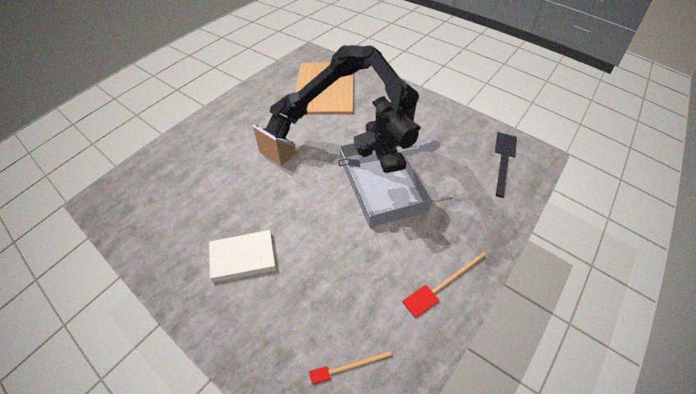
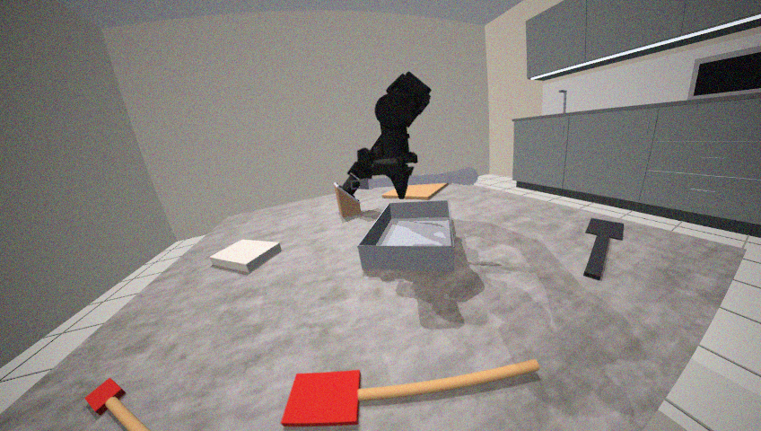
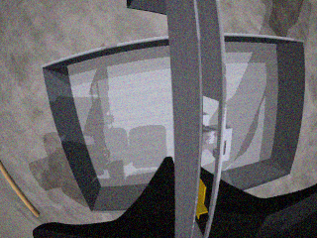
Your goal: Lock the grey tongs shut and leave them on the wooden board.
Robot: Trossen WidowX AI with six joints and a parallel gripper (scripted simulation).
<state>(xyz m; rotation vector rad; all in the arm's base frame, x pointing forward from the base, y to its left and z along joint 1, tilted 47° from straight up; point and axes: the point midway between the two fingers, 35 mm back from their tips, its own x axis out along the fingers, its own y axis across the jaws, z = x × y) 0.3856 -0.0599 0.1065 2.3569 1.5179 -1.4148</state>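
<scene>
Right now my gripper tip is 49 cm past the wooden board, 37 cm to the right of it and 11 cm above it. From my gripper tip the other things lie so: grey roasting tin (9 cm below, 3 cm to the left, 2 cm behind); white block (42 cm to the right, 21 cm behind, 11 cm below); yellow lock slider (4 cm above, 1 cm to the right, 1 cm behind).
</scene>
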